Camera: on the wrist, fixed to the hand. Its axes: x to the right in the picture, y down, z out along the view.
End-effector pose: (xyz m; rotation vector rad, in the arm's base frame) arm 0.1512 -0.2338 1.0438 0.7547 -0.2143 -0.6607
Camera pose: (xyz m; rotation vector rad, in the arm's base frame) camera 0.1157 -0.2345 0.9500 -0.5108 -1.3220 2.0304
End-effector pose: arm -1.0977 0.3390 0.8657 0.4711 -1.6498 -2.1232
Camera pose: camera -1.0613 0.3247 0.7734 -1.6593 -0.4077 0.2816
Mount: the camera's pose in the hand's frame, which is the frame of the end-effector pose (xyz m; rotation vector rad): -0.0226 -0.0824 -0.0525 -0.1515 -0.5829 3.0405
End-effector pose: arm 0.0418 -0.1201 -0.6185 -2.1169 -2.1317 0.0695
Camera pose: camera -0.0331 -0.1469 -0.5574 1.9909 -1.8575 -0.4639
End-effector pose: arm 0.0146 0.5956 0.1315 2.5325 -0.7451 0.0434
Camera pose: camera 0.0435 0.6915 0.1365 0.8013 2.9988 -0.1728
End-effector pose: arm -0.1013 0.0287 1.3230 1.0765 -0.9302 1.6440
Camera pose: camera -0.0308 0.0933 1.2927 0.5780 1.2446 -0.8237
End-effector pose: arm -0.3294 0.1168 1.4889 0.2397 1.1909 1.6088
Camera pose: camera -0.3042 0.0628 1.4082 -1.4024 0.5237 -1.2843
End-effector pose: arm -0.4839 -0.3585 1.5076 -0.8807 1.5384 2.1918
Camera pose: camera -0.4033 -0.3748 1.4502 -1.4876 -0.5560 -0.5830
